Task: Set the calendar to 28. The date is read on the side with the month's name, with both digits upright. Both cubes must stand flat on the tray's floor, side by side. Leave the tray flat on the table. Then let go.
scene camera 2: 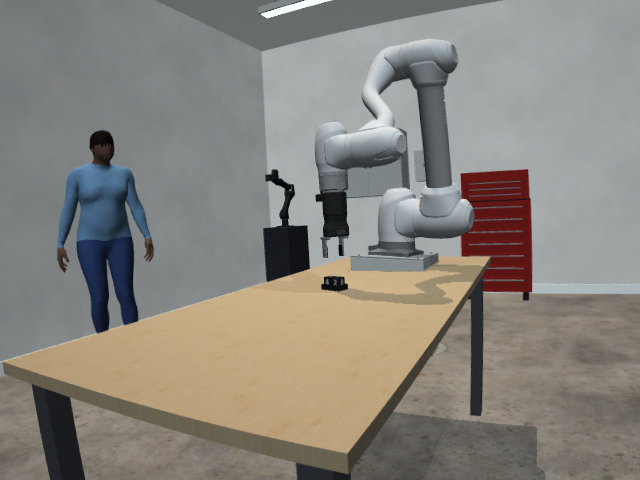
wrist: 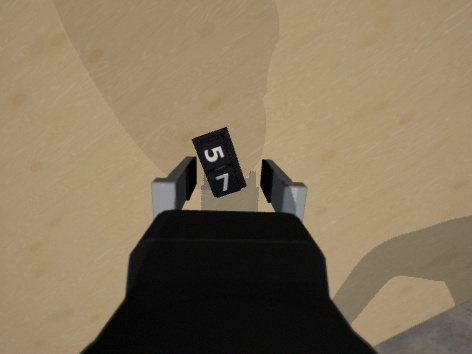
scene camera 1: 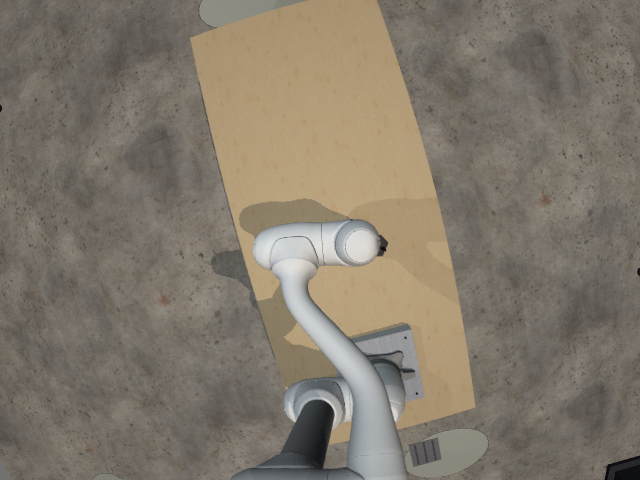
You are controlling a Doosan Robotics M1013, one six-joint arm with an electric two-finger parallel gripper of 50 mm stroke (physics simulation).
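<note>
The black calendar tray (scene camera 2: 326, 287) (wrist: 210, 134) lies flat on the table with two black cubes side by side in it. In the wrist view one cube (wrist: 214, 154) shows a 5 on top and the other cube (wrist: 223, 181) shows a 7. In scene camera 2 a small white 2 shows on a side face; other marks there are too small to read. The month's name and the digits on its side cannot be read. My gripper (scene camera 2: 333, 252) (wrist: 229, 171) is open and empty, pointing down above the tray. Scene camera 1 hides tray, cubes and fingers under the arm.
The wooden table (scene camera 1: 320, 113) (scene camera 2: 248, 356) extends beyond the tray. The arm's grey base plate (scene camera 1: 416, 374) (scene camera 2: 385, 263) is at its far end in scene camera 2. A person (scene camera 2: 104, 206) stands left of the table. A red cabinet (scene camera 2: 496, 227) stands behind.
</note>
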